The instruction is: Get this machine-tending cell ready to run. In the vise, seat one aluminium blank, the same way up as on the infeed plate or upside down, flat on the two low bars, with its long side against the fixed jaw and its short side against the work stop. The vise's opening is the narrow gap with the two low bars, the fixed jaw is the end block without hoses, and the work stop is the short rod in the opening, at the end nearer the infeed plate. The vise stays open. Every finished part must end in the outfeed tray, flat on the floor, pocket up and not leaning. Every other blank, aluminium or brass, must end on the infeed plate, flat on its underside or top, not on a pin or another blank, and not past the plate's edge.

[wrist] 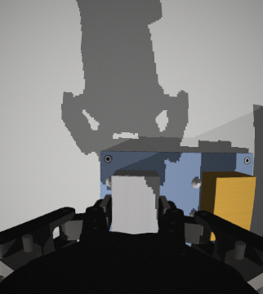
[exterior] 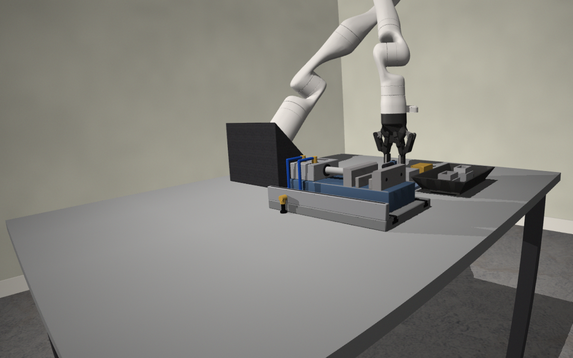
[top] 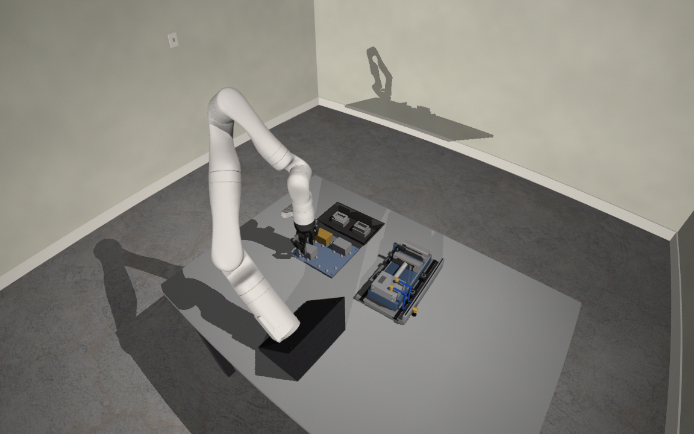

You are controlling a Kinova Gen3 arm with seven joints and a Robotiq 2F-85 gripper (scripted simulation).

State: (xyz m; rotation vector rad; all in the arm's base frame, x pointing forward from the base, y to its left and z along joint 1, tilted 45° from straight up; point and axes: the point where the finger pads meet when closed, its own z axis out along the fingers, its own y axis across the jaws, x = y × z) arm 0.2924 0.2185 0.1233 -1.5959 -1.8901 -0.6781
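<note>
My hand is 90 mm short of the brass blank, 10 mm to the right of it and 20 mm above it. Also, from my hand: aluminium blank 20 mm below.
</note>
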